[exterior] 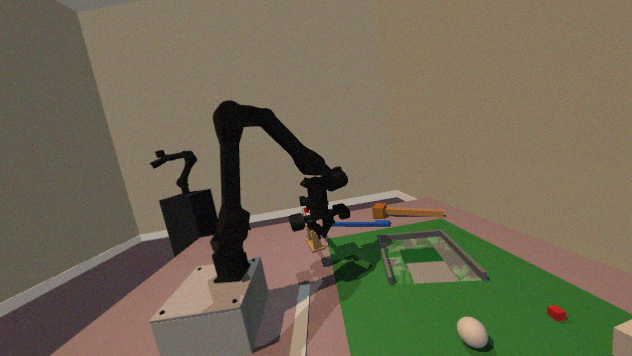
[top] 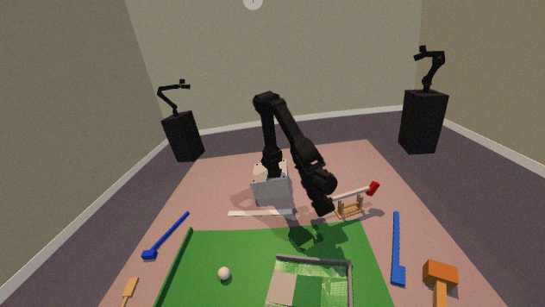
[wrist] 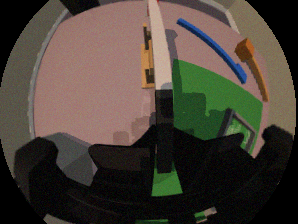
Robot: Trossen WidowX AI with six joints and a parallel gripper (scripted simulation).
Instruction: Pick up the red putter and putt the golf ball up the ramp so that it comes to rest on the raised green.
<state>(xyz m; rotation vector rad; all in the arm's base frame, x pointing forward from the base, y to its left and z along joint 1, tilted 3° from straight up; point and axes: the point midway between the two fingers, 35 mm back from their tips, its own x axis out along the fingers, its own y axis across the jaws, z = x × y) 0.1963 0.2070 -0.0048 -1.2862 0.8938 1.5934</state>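
Right now my gripper tip is 40 mm past the white strip, 280 mm to the left of it and 70 mm above it. Round my gripper tip: white golf ball: 270 mm ahead, 320 mm to the right, 50 mm below; green mat: 290 mm ahead, 170 mm to the right, 70 mm below; wooden stand: 50 mm behind, 120 mm to the left, 40 mm below.
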